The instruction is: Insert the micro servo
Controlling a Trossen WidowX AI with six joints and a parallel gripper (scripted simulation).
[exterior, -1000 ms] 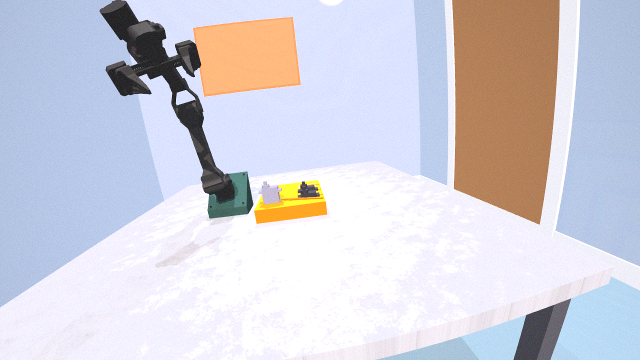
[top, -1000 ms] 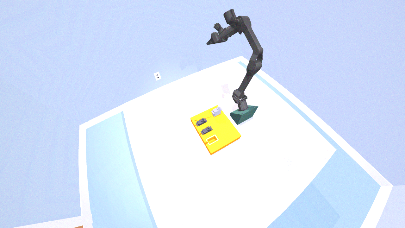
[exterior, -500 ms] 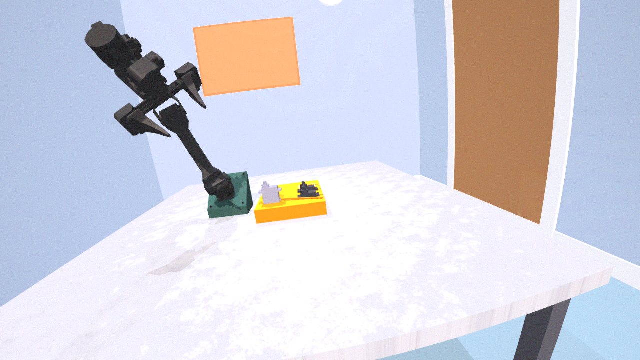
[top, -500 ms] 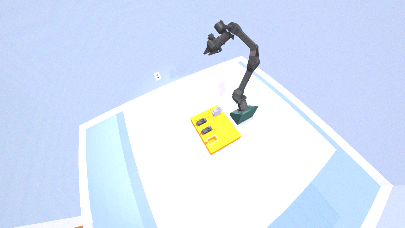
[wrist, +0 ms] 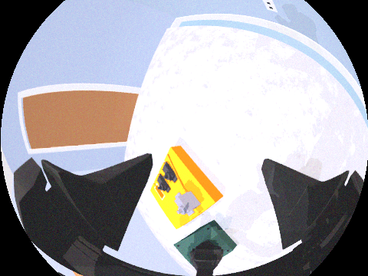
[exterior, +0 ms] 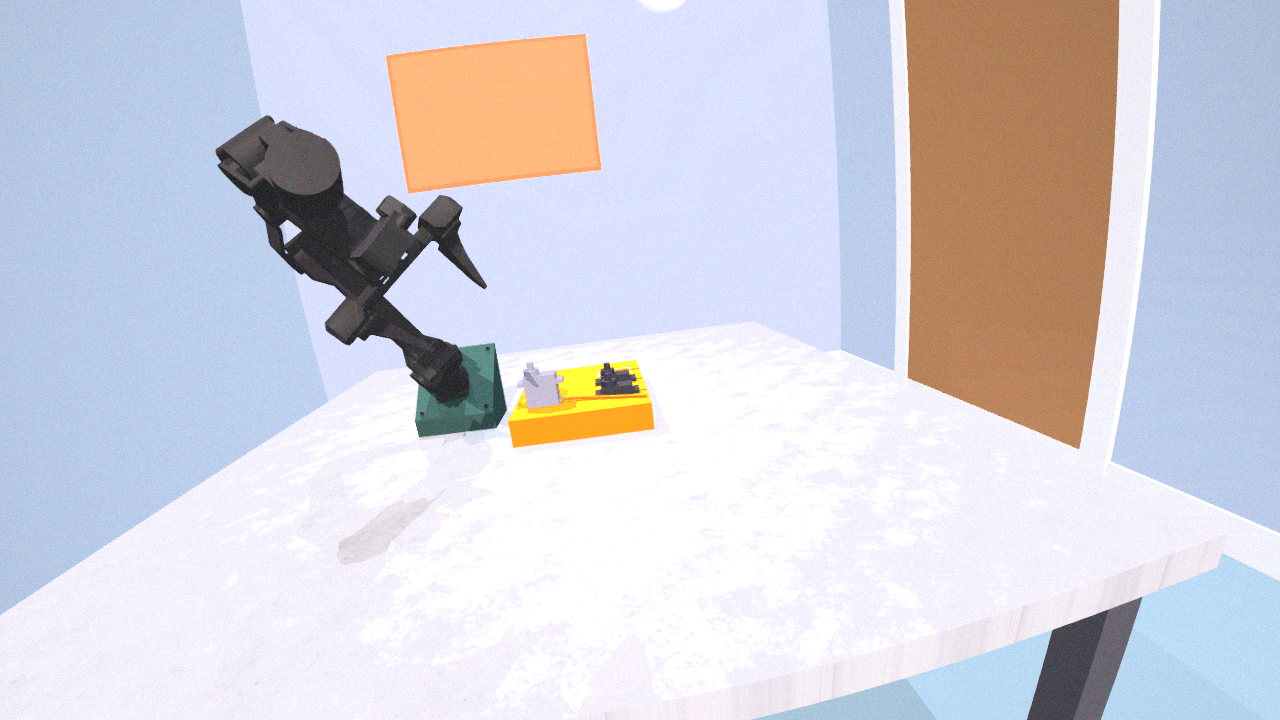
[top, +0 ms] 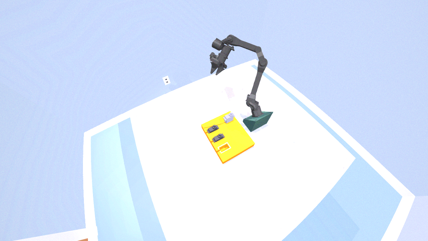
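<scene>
Now: the deck 35 cm to the left of my gripper tip, 22 cm below it and 9 cm ahead of it.
</scene>
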